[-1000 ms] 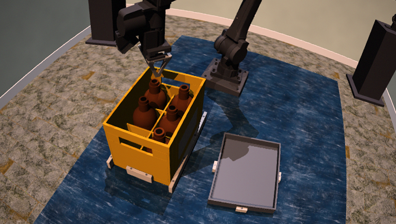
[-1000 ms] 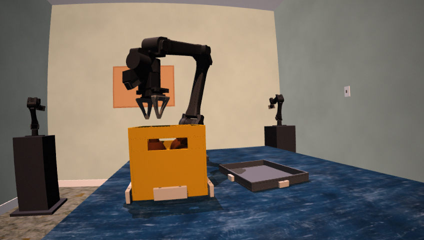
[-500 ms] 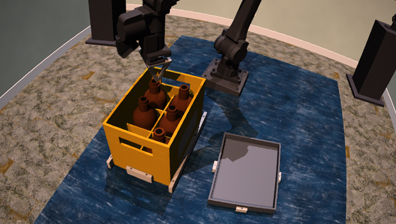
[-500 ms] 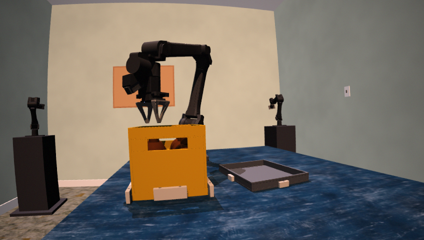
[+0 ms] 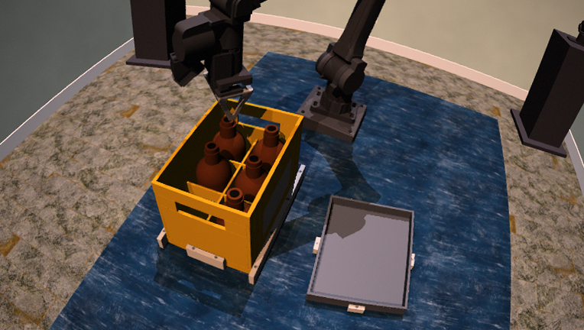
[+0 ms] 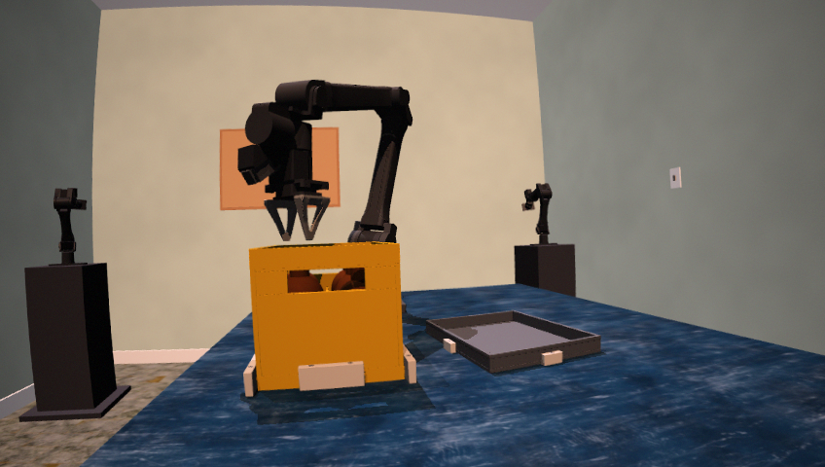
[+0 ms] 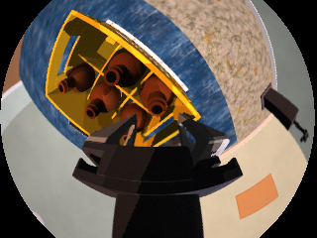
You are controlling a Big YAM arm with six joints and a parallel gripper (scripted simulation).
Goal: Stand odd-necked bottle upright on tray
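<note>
Now: the orange crate 90 mm ahead of my hand, 40 mm to the left of it and 110 mm below it. The rest, counted from my hand: dark grey tray: 130 mm ahead, 320 mm to the left, 180 mm below.
</note>
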